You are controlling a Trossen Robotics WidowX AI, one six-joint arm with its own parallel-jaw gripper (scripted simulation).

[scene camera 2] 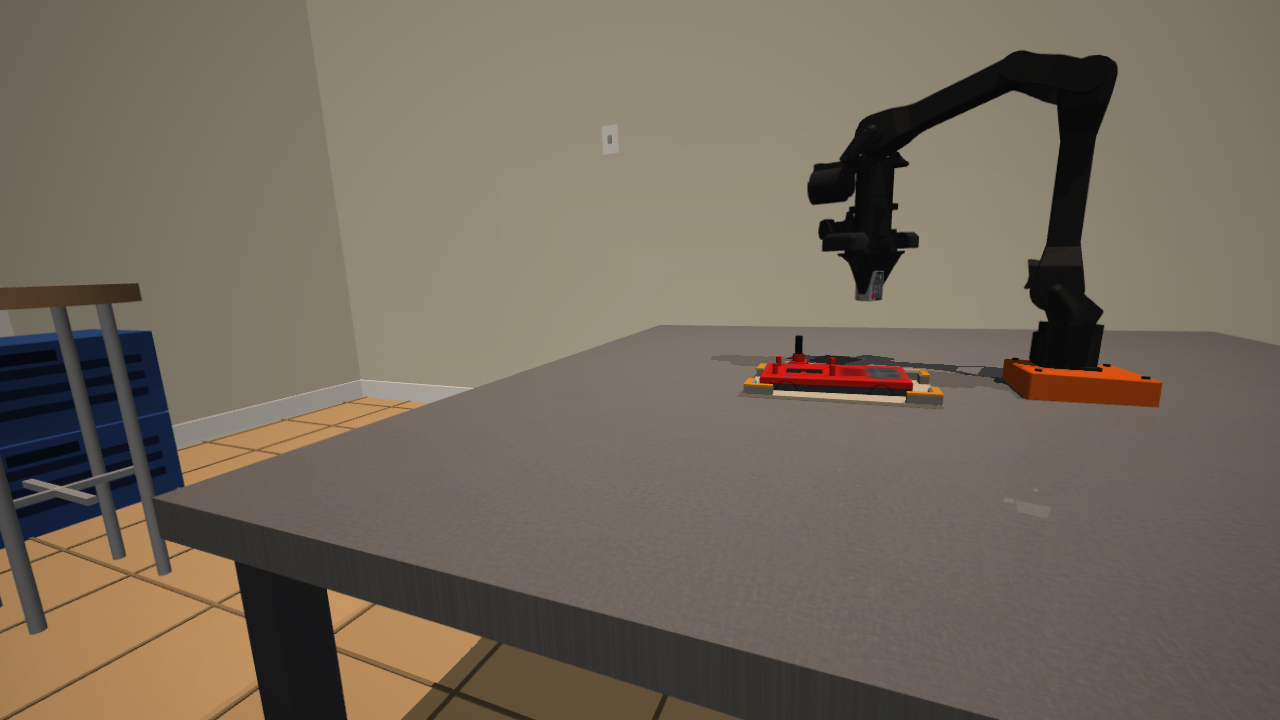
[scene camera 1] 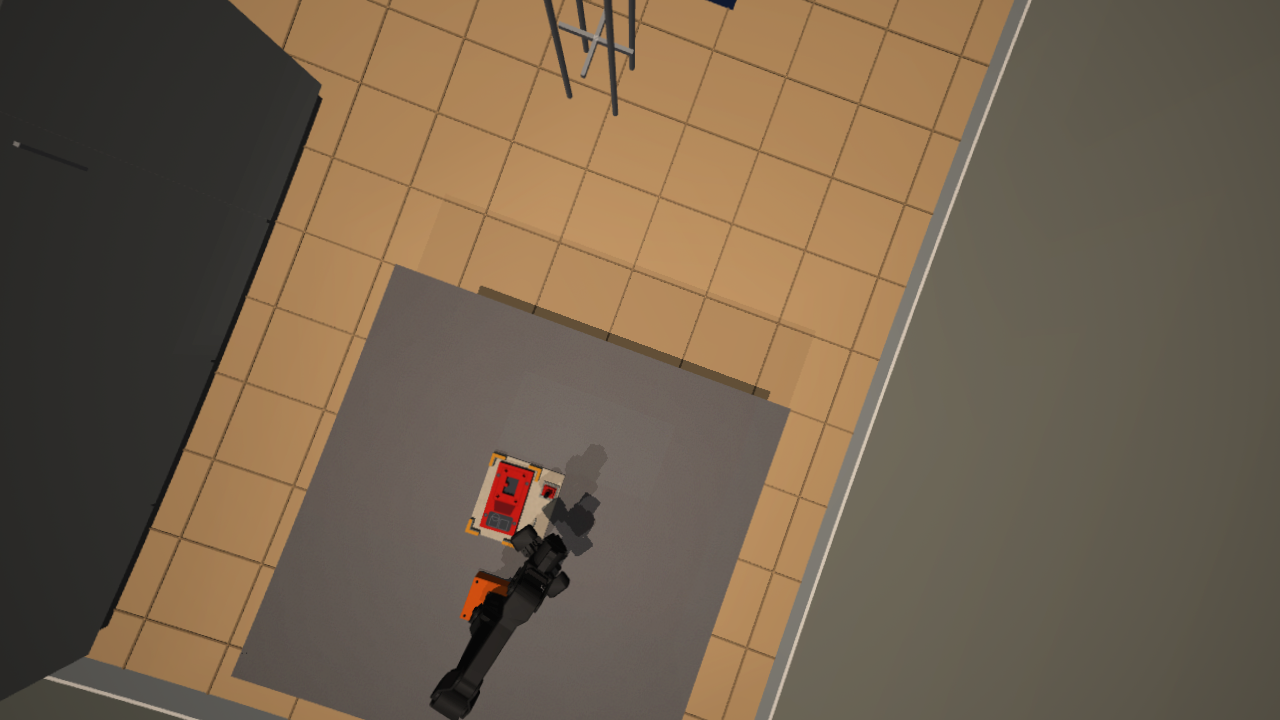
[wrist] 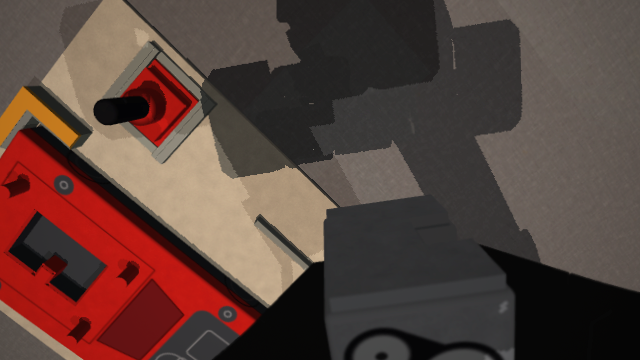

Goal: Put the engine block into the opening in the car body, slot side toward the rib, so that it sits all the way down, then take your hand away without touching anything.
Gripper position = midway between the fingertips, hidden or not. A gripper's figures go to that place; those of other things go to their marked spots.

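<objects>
My gripper [scene camera 2: 869,293] is 96 cm from the lens. There is also a red car body [scene camera 2: 848,379], which is 76 cm from the lens, and a thin grey bar [scene camera 2: 923,395] at 74 cm from the lens.
</objects>
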